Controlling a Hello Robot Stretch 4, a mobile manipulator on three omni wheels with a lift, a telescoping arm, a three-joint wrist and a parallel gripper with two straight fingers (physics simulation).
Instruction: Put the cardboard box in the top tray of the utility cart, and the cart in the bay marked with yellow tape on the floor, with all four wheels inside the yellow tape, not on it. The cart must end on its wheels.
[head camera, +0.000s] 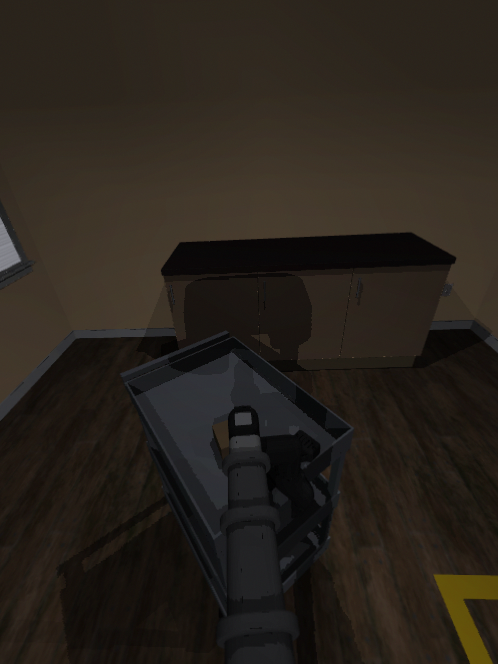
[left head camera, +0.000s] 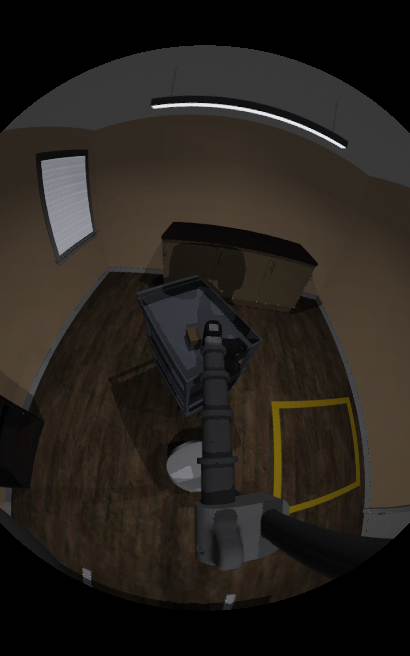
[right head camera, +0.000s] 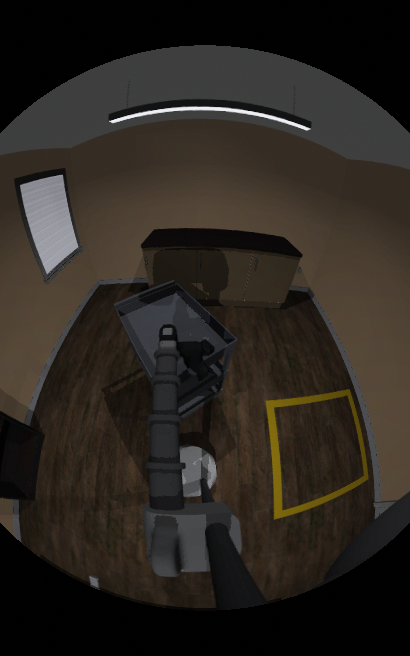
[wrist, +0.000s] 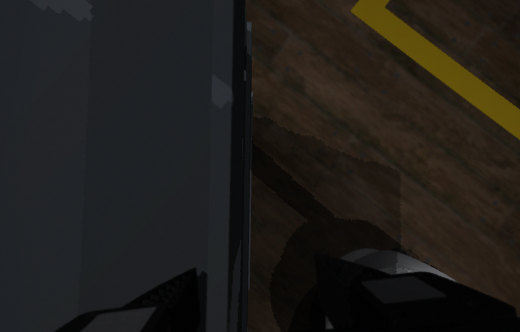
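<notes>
The grey utility cart (head camera: 174, 354) (left head camera: 167, 286) (right head camera: 145, 295) (wrist: 150, 150) stands upright, turned at an angle, outside the yellow tape bay (head camera: 458, 611) (left head camera: 277, 450) (right head camera: 276, 460) (wrist: 450, 71), which lies to its right and nearer. The small cardboard box (head camera: 219, 435) (left head camera: 193, 336) sits in the top tray, partly behind my arm in the head view; it does not show in the wrist view. My gripper (wrist: 258, 285) is open and points down at the cart's near right end. In the wrist view the tray's edge shows between the two fingers. The cart's wheels are mostly hidden.
A low cabinet (head camera: 305, 316) (left head camera: 287, 282) (right head camera: 272, 277) with a dark top stands against the far wall, behind the cart. A white round disc (left head camera: 184, 467) (right head camera: 200, 470) is low down, nearer than the cart. A dark box-like unit (left head camera: 17, 445) (right head camera: 17, 460) stands at the left edge.
</notes>
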